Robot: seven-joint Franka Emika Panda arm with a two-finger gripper.
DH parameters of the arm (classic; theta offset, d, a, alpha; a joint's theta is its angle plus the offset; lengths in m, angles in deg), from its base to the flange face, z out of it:
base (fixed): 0 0 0 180
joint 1: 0 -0.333 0 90
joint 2: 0 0 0 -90
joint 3: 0 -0.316 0.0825 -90
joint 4: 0 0 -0.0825 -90
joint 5: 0 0.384 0 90
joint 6: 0 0 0.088 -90
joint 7: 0 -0.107 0 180
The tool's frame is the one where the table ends.
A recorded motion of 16 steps. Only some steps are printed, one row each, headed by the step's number.
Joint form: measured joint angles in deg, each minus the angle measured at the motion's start. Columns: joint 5, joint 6, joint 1, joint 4, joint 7, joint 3, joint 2.
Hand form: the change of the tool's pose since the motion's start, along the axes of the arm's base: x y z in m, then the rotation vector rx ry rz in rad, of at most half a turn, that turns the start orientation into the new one. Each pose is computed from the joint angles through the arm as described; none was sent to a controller.
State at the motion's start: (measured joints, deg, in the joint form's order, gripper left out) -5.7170 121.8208 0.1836 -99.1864 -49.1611 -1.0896 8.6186
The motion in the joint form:
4: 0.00 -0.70 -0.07 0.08 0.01 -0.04 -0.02
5: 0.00 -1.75 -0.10 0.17 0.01 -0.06 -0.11
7: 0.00 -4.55 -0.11 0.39 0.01 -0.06 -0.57
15: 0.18 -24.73 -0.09 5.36 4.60 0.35 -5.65
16: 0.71 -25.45 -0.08 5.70 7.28 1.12 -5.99
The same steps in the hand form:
4: -0.0009 0.0010 -0.0004 -0.0005 0.0104 0.0010
5: -0.0025 0.0013 -0.0007 -0.0013 0.0255 0.0001
7: -0.0078 0.0007 0.0011 -0.0035 0.0622 -0.0042
15: -0.0526 -0.0077 0.0628 -0.0215 0.2443 0.0338
16: -0.0551 -0.0147 0.0679 -0.0171 0.2488 0.0655

